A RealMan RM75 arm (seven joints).
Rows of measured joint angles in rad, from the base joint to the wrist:
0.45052 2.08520 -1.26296 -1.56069 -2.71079 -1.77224 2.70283
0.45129 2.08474 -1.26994 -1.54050 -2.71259 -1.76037 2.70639
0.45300 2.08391 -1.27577 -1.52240 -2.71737 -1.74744 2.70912
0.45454 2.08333 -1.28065 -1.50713 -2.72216 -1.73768 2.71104
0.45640 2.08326 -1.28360 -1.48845 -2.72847 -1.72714 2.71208
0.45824 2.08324 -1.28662 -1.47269 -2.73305 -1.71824 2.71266
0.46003 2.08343 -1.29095 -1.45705 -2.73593 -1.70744 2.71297
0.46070 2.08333 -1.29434 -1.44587 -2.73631 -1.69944 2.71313
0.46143 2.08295 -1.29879 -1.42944 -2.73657 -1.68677 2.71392
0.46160 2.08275 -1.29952 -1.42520 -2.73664 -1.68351 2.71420
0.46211 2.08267 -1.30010 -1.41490 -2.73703 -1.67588 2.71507
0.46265 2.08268 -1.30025 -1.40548 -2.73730 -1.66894 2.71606
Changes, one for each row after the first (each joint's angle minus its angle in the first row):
0.00077 -0.00046 -0.00698 0.02019 -0.00180 0.01187 0.00356
0.00248 -0.00129 -0.01281 0.03829 -0.00658 0.02480 0.00629
0.00402 -0.00187 -0.01769 0.05356 -0.01137 0.03456 0.00821
0.00588 -0.00194 -0.02064 0.07224 -0.01768 0.04510 0.00925
0.00772 -0.00196 -0.02366 0.08800 -0.02226 0.05400 0.00983
0.00951 -0.00177 -0.02799 0.10364 -0.02514 0.06480 0.01014
0.01018 -0.00187 -0.03138 0.11482 -0.02552 0.07280 0.01030
0.01091 -0.00225 -0.03583 0.13125 -0.02578 0.08547 0.01109
0.01108 -0.00245 -0.03656 0.13549 -0.02585 0.08873 0.01137
0.01159 -0.00253 -0.03714 0.14579 -0.02624 0.09636 0.01224
0.01213 -0.00252 -0.03729 0.15521 -0.02651 0.10330 0.01323

